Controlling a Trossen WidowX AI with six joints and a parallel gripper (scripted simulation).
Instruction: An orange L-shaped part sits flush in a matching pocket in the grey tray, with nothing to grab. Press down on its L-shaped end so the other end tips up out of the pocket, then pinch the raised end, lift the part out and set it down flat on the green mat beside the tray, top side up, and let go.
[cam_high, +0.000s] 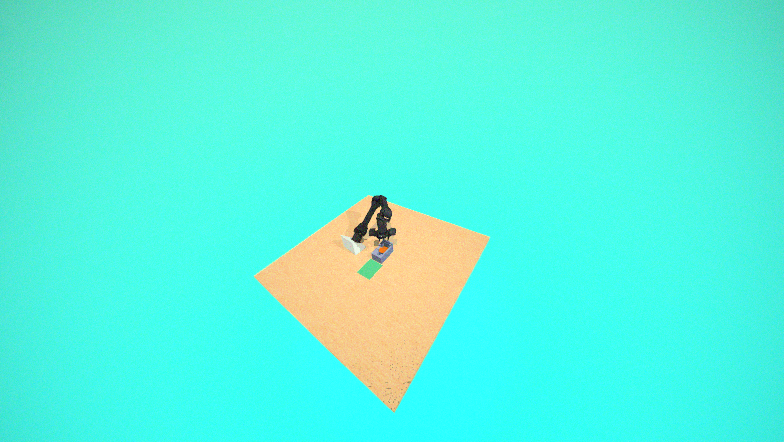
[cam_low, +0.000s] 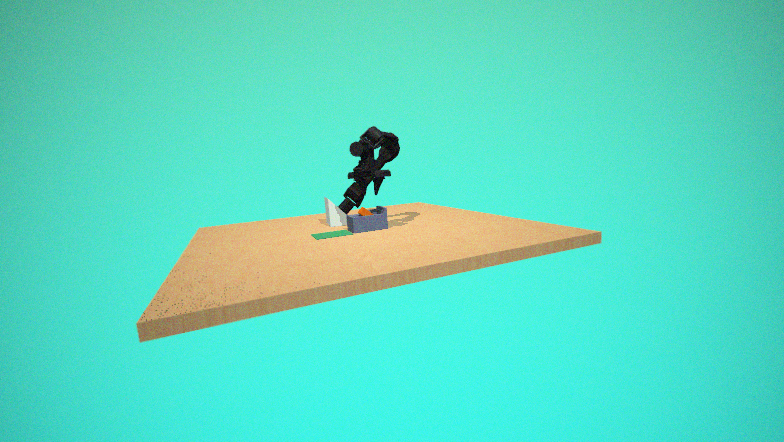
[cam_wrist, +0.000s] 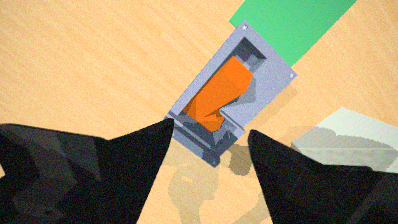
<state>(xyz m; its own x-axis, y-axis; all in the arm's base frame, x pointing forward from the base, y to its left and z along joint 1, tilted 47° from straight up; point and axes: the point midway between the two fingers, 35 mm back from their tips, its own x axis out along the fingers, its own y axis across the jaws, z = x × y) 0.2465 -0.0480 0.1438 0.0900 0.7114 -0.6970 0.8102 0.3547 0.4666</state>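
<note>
Right now my gripper tip is 10 mm past the orange L-shaped part, 10 mm to the right of it and 100 mm above it. The rest, counted from my gripper tip: green mat 170 mm to the right, 160 mm below.
</note>
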